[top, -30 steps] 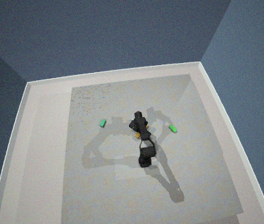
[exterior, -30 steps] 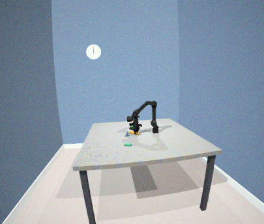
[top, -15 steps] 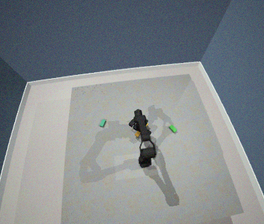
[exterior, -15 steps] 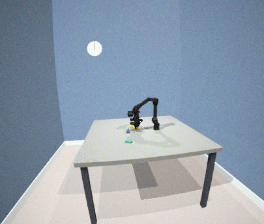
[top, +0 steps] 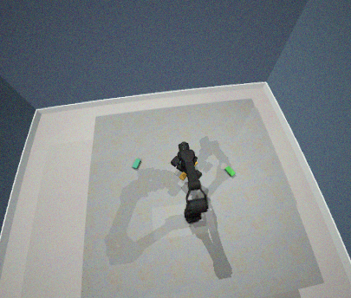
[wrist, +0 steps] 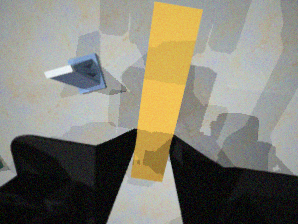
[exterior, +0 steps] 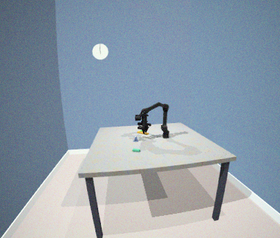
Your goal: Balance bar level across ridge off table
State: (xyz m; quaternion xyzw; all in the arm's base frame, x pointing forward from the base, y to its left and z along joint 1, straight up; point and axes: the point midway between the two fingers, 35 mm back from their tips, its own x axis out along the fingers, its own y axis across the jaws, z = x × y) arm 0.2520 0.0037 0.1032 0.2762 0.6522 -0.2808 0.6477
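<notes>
Right now the blue-grey ridge is 110 mm ahead of my gripper tip, 40 mm to the left of it and 40 mm below it. Round my gripper tip: yellow bar (20 mm ahead, 20 mm to the right); then teal block (130 mm ahead, 320 mm to the left, 60 mm below).
</notes>
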